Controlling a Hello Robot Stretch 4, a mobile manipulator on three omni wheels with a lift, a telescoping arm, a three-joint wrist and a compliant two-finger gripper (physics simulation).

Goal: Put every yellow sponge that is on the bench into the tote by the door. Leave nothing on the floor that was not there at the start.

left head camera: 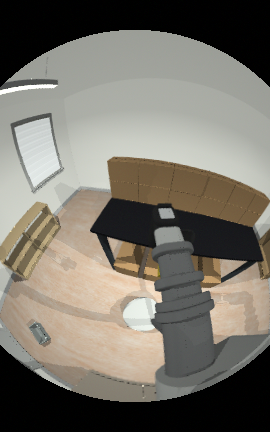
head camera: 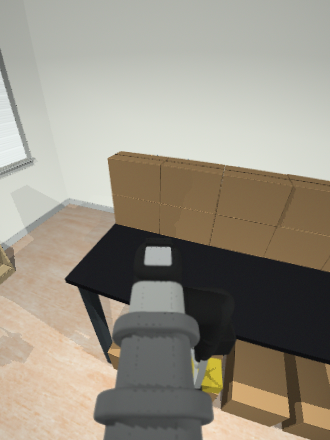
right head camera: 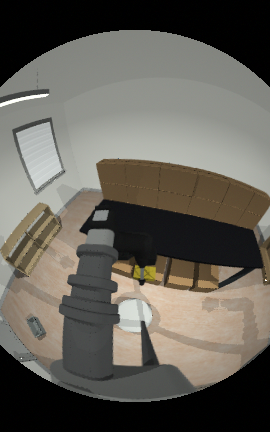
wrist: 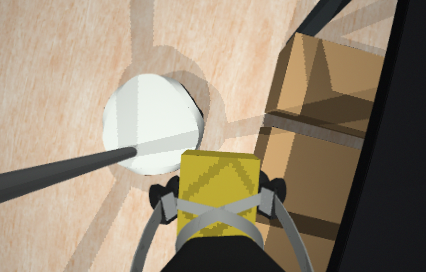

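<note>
A yellow sponge (head camera: 213, 376) (right head camera: 150, 272) (wrist: 219, 175) is between the two fingertips of my gripper (wrist: 217, 187), which touch its sides; the gripper is shut on it. The sponge hangs above the floor, just off the front edge of the black bench (head camera: 280, 295) (left head camera: 220, 241) (right head camera: 200, 240) (wrist: 395, 150). My arm hides part of the bench top, and no sponge shows on its visible part. A small grey open tote (left head camera: 40, 332) (right head camera: 36, 326) stands on the floor at the lower left of both side head views.
Brown boxes (head camera: 260, 375) (wrist: 310, 175) stand under the bench, and a row of brown panels (head camera: 190, 195) (right head camera: 145, 185) runs behind it. A white round object (left head camera: 140, 314) (right head camera: 134, 316) (wrist: 150, 120) is on the floor before the bench. A wooden shelf unit (left head camera: 22, 232) stands at the left wall.
</note>
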